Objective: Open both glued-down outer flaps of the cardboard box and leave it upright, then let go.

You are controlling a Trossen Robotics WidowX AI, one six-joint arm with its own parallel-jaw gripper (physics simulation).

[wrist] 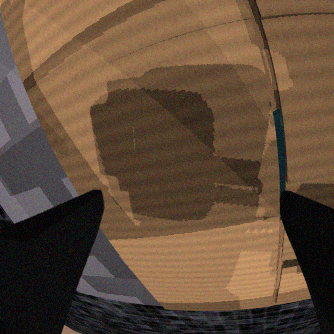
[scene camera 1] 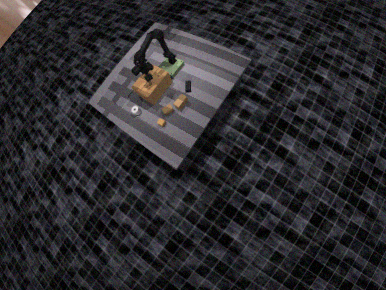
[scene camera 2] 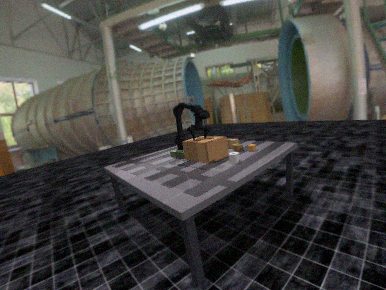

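Seen in the pictures: gripper, between the fingertips: [wrist: 194, 200] [scene camera 2: 199, 140]; arm's base, origin of its link: [scene camera 1: 172, 61] [scene camera 2: 181, 149].
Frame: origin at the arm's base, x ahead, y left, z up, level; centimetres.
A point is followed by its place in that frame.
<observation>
The cardboard box [scene camera 1: 159, 90] @(x 34.5, y 12.3, z 3.1 cm) [scene camera 2: 204, 151] @(x 44.2, y -9.6, z 3.8 cm) [wrist: 180, 270] @(x 38.9, y -5.6, z 10.4 cm) stands upright on the table. Its top looks closed in the wrist view, with the flaps lying flat and a dark seam between them. A short teal strip [wrist: 280, 145] @(x 31.4, y 1.6, z 8.7 cm) shows along the seam. My gripper [scene camera 1: 148, 80] @(x 32.5, y -3.0, z 10.5 cm) [scene camera 2: 199, 136] @(x 32.5, y -3.0, z 10.5 cm) [wrist: 194, 200] @(x 32.5, y -3.0, z 10.5 cm) is open and empty, pointing down just over the box top. In the wrist view the right fingertip is beside the seam by the strip, and the left one is near the box's left edge. Shadows cover much of the flaps.
A green object [scene camera 1: 175, 66] @(x 3.9, y 6.7, z 0.1 cm) [scene camera 2: 174, 154] @(x 2.2, y -9.8, z -2.5 cm) is near the arm base behind the box. A black block [scene camera 1: 188, 86] @(x 15.3, y 30.9, z -1.9 cm), several small tan blocks [scene camera 1: 180, 102] @(x 34.0, y 36.9, z 2.8 cm) [scene camera 2: 252, 147] @(x 59.7, y 29.0, z -1.7 cm) and a white roll [scene camera 1: 135, 110] @(x 62.4, y 3.4, z 1.1 cm) [scene camera 2: 234, 157] @(x 64.5, y -0.7, z -1.2 cm) are around the box on the striped table [scene camera 1: 176, 160] @(x 76.8, y 62.6, z -5.1 cm) [scene camera 2: 175, 204] @(x 78.3, y -60.3, z -5.2 cm).
</observation>
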